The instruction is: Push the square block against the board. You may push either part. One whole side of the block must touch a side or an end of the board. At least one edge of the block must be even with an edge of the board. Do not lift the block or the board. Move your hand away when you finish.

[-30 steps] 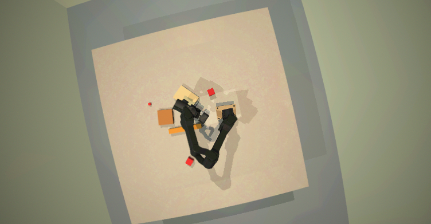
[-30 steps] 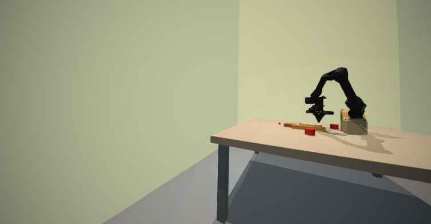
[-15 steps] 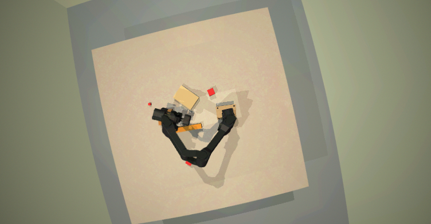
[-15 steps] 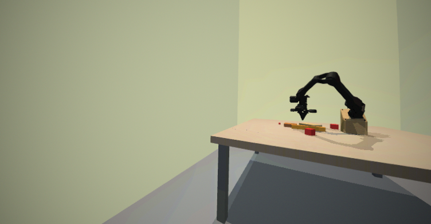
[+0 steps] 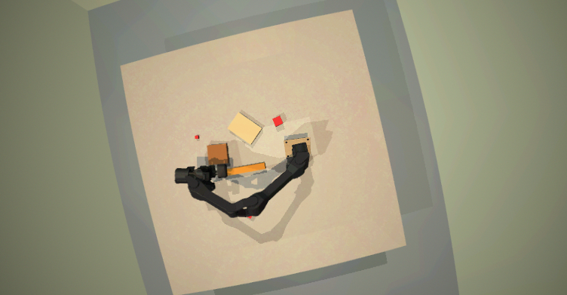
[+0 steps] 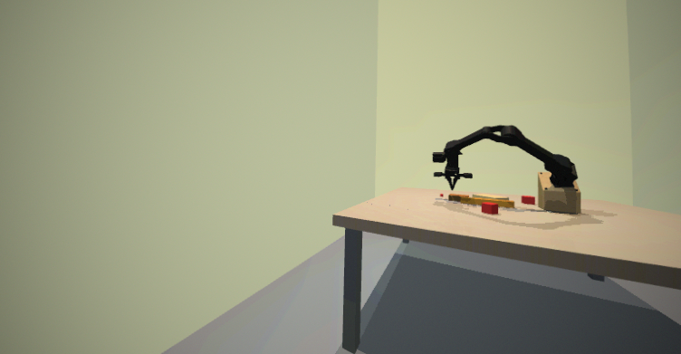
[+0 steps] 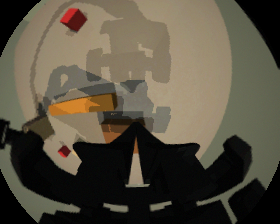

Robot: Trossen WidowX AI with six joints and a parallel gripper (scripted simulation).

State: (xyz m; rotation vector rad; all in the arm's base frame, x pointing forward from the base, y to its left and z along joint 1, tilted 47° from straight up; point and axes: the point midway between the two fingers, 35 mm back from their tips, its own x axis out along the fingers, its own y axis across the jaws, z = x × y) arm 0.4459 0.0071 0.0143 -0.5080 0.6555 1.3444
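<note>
My gripper tip is 40 mm past the square orange-brown block, 70 mm to the left of it and 50 mm above it. The rest, counted from my gripper tip: pale yellow box 200 mm behind, 170 mm to the right, 50 mm below; tiny red piece 50 mm ahead, 180 mm to the right, 50 mm below; narrow orange board 150 mm behind, 30 mm to the left, 50 mm below.
</note>
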